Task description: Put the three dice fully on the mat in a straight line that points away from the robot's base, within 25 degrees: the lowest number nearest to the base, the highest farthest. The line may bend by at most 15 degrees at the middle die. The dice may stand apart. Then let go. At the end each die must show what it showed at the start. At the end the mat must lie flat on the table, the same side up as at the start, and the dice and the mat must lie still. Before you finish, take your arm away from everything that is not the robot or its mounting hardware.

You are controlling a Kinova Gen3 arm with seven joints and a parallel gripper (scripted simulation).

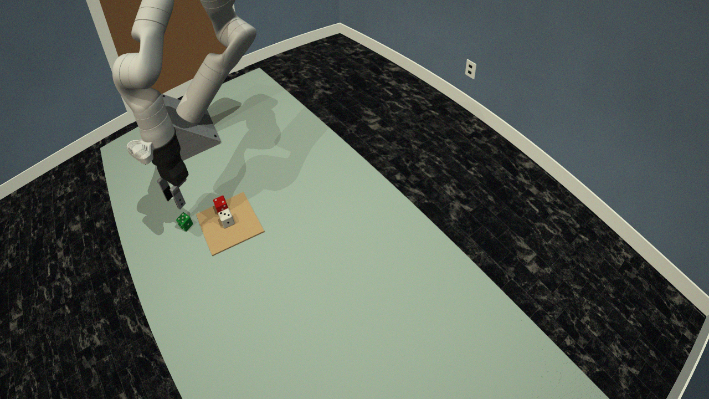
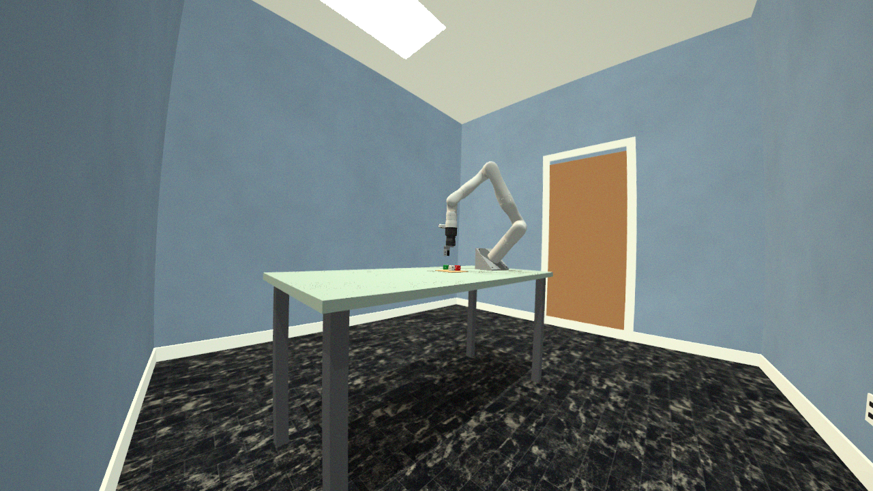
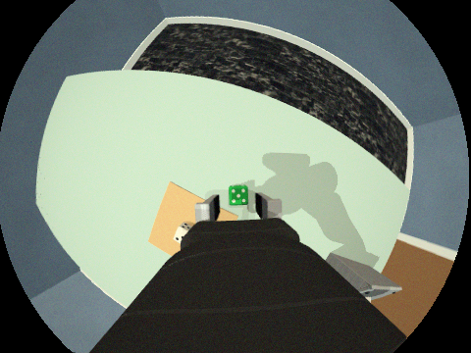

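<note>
My hand is 9 cm above the green die. Round my hand: tan mat: 5 cm ahead, 11 cm to the left, 10 cm below; red die: 10 cm to the left, 9 cm below; white die: 5 cm ahead, 11 cm to the left, 9 cm below.
</note>
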